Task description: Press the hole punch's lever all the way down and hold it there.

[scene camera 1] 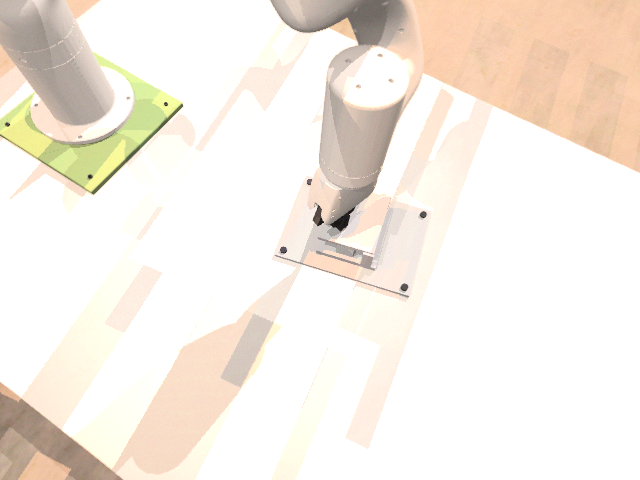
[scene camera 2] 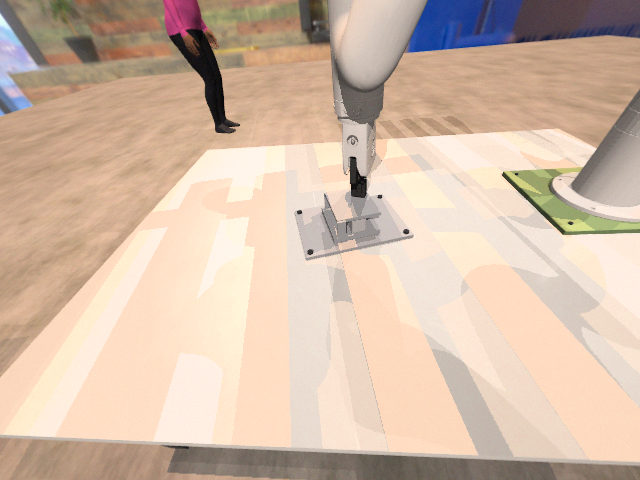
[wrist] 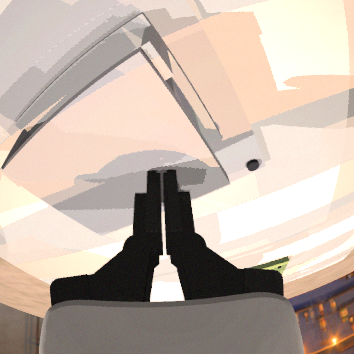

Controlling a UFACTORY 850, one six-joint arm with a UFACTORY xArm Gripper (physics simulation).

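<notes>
The hole punch is grey. Its flat lever plate (scene camera 1: 364, 231) (scene camera 2: 343, 206) (wrist: 125, 120) lies over a lower slab (scene camera 1: 336, 257) (scene camera 2: 369, 233), with a visible gap between their edges. The lever looks close to level. The punch stands on a thin grey base plate (scene camera 1: 405, 240) (scene camera 2: 311, 227) (wrist: 240, 149). My gripper (scene camera 1: 338, 225) (scene camera 2: 358, 195) (wrist: 161, 186) is shut and empty, pointing down. Its black fingertips are at the lever's top face, near the edge closest to the gripper body in the wrist view. Whether they touch or sit slightly above is hard to tell.
Black bolts mark the base plate's corners. The arm's own round foot stands on a green plate (scene camera 1: 134, 136) (scene camera 2: 547, 206), apart from the punch. The white and peach patterned table (scene camera 1: 516, 310) (scene camera 2: 206, 387) has wooden floor around it. A person (scene camera 2: 206, 67) stands beyond the table.
</notes>
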